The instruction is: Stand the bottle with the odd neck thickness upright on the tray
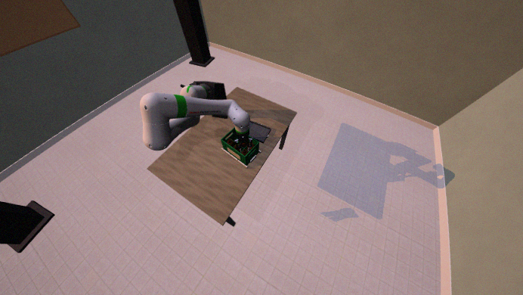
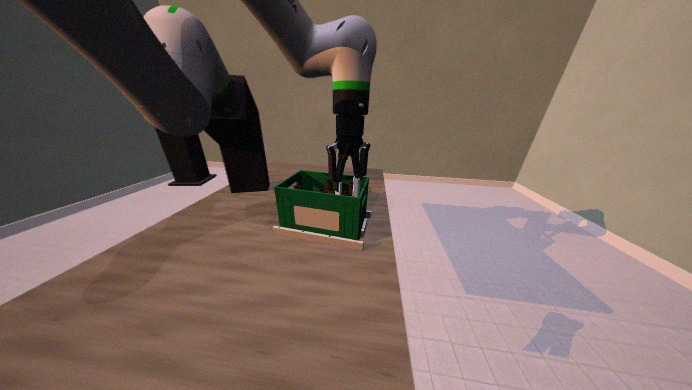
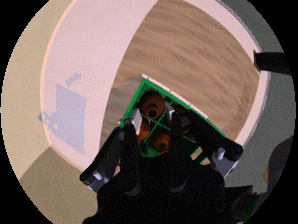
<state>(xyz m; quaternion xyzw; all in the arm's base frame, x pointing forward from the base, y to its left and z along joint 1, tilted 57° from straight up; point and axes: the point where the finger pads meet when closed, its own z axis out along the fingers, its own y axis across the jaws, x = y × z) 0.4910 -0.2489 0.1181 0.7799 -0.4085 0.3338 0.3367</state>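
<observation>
The brown bottle is 8 cm behind my hand, 2 cm to the left of it and 8 cm below it. The rest, counted from my hand: dark tray 2 cm behind, 33 cm to the left, 16 cm below; then green crate 7 cm behind, 6 cm to the left, 9 cm below.
</observation>
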